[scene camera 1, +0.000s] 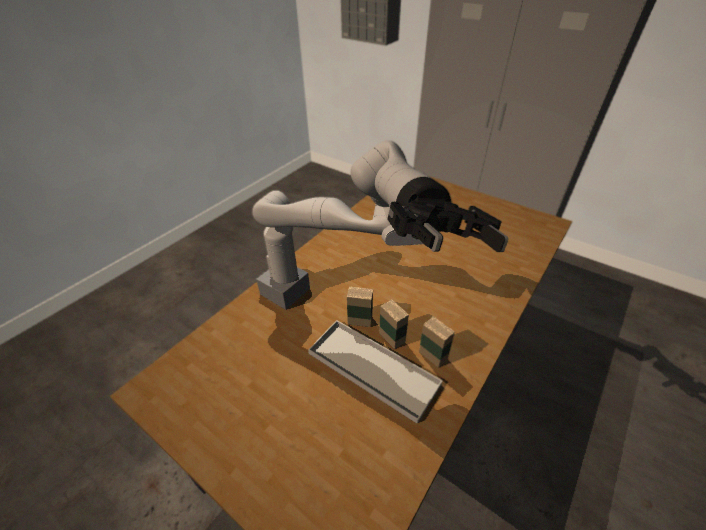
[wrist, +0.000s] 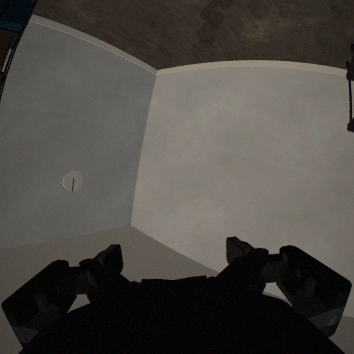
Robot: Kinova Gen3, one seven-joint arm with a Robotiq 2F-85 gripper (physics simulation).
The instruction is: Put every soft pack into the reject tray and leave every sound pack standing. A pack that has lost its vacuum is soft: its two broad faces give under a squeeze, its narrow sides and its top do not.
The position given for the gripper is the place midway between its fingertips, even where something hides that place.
In view: the gripper [scene camera 1: 472,245] and a reject tray [scene camera 1: 407,388].
The gripper is seen too in the wrist view [wrist: 173,253]. The wrist view does not show the reject tray: it is out of frame.
